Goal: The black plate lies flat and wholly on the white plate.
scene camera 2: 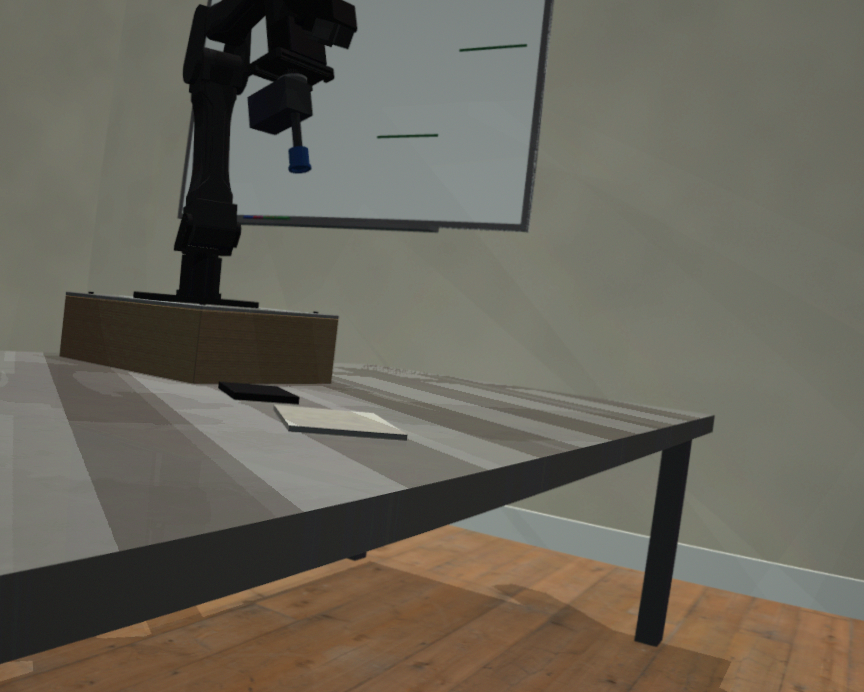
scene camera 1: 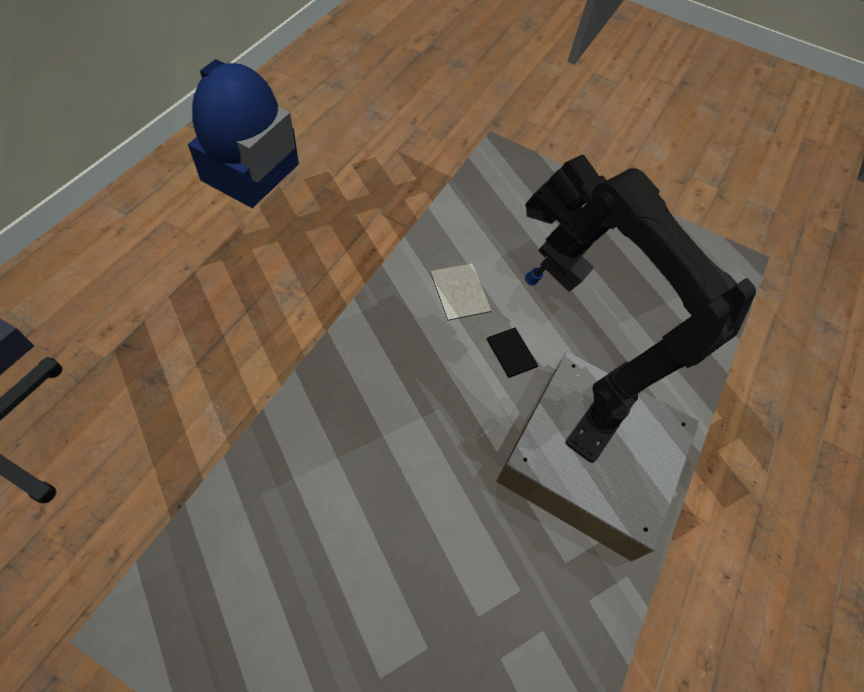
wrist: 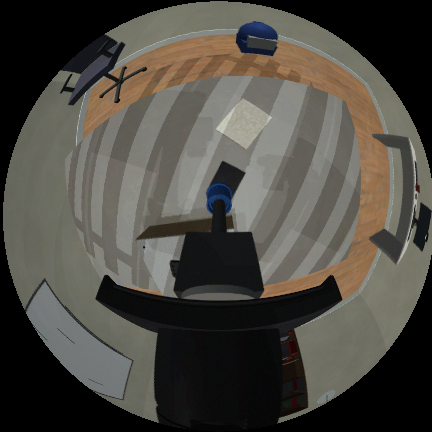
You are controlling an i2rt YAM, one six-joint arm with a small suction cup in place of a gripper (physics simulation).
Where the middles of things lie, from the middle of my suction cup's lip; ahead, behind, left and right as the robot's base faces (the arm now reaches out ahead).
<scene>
Now: suction cup 300 mm above the black plate [scene camera 1: 514, 356], 20 mm past it and 10 mm to the left of it. From my suction cup the other things lie so: white plate [scene camera 2: 296, 419] (300 mm below, 190 mm ahead, 70 mm to the right).
</scene>
